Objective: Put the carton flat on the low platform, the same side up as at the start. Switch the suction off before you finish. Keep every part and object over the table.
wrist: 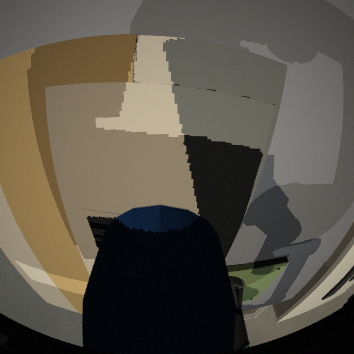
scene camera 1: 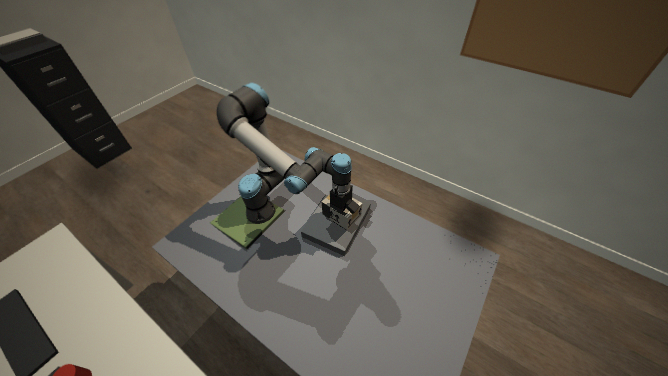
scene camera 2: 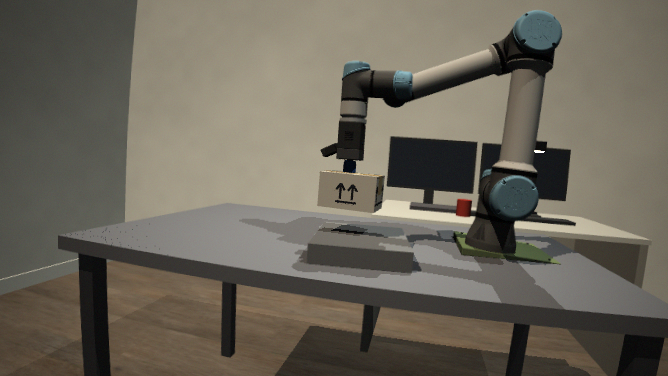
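Pixels of known places: end effector, tool point: point(wrist: 160, 223); arm's base, origin of the base link: point(scene camera 1: 261, 212) point(scene camera 2: 489, 246).
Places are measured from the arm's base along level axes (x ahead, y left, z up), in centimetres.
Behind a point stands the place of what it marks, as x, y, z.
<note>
The carton point(scene camera 1: 350, 219) {48.7, 9.9, 16.3} point(scene camera 2: 345, 191) {42.7, 19.6, 14.7} point(wrist: 115, 165) is a light box with tan tape on top. In scene camera 2 it hangs level in the air, its two printed arrows pointing up. My gripper, a dark blue suction cup point(scene camera 2: 349, 166) point(wrist: 160, 219), touches the carton's top and holds it. In scene camera 1 the cup is hidden by the wrist parts. The low platform point(scene camera 1: 324, 241) {40.0, 0.7, 3.1} point(scene camera 2: 360, 257) {36.5, 32.2, 1.1} is a flat grey block on the table. The carton is above it, with a visible gap between them in scene camera 2.
The grey table point(scene camera 1: 420, 280) {86.4, 8.0, -1.6} point(scene camera 2: 210, 250) {73.3, 32.4, -1.5} bears the platform and the arm's green base plate point(scene camera 1: 232, 227) {-6.5, -14.9, -0.4} point(scene camera 2: 535, 254) {-13.7, 1.3, -0.9}. A pale desk point(scene camera 1: 100, 310) point(scene camera 2: 600, 232) with monitors point(scene camera 2: 432, 164) and a red mug point(scene camera 2: 463, 207) stands beyond the table in scene camera 2.
</note>
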